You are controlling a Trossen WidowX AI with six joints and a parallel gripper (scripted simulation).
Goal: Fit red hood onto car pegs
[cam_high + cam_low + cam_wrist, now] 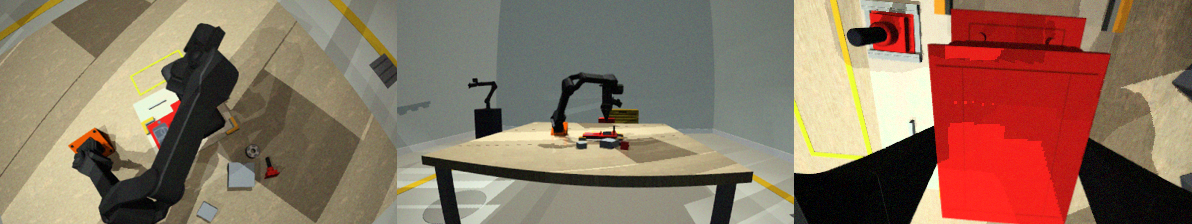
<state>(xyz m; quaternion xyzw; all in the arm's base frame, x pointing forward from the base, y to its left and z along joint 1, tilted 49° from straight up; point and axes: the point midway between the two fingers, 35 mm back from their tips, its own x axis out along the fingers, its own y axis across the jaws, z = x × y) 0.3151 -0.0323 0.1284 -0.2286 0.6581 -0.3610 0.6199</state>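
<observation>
The grey engine block is 8 cm below my gripper tip. From my gripper tip the other things lie so: red hood (right at my gripper tip); then pale jig plate (2 cm behind, 2 cm to the left, 10 cm below).
</observation>
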